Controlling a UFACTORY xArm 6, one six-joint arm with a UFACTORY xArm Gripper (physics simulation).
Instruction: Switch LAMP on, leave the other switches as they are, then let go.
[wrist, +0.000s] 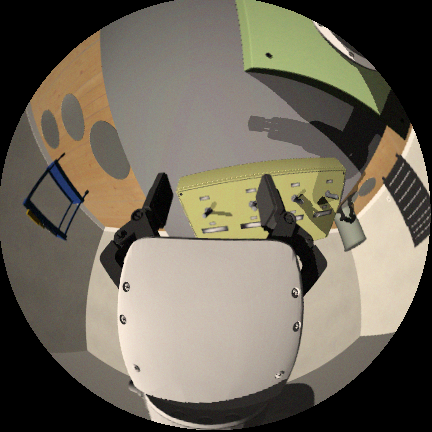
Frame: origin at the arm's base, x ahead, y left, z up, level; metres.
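Seen in the pictures: gripper, fingertip midpoint: (213, 182).
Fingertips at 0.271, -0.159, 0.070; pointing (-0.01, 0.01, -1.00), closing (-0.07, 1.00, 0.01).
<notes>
Offsets run from my fingertips to a thing's top centre, as dx, dy, dz. "*": to the spot under its first point. Level surfaces: height alone.
A yellow switch panel (227, 192) sits beyond the wrist, with its right part in shadow. Four small toggle levers stand in a row on it: a left lever {* +0.195, -0.001, -0.107} (208, 212), a second lever {* +0.142, +0.102, -0.099} (253, 204) partly hidden by the right finger, a third lever {* +0.107, +0.214, -0.100} (298, 198) and a right lever {* +0.076, +0.327, -0.101} (331, 195). White label plates lie below them; their writing is too small to read, so I cannot tell which lever is LAMP. My gripper (213, 182) is open and empty. Its right finger overlaps the panel's middle in view; its left finger appears beyond the panel's left edge.
A green plate (300, 55) is at the upper right, above a grey surface {dz -0.208} (170, 100). A grey-green cylinder (352, 232) is right of the panel. A dark slatted rack (405, 187) is at the far right, and a blue frame (66, 186) at the far left.
</notes>
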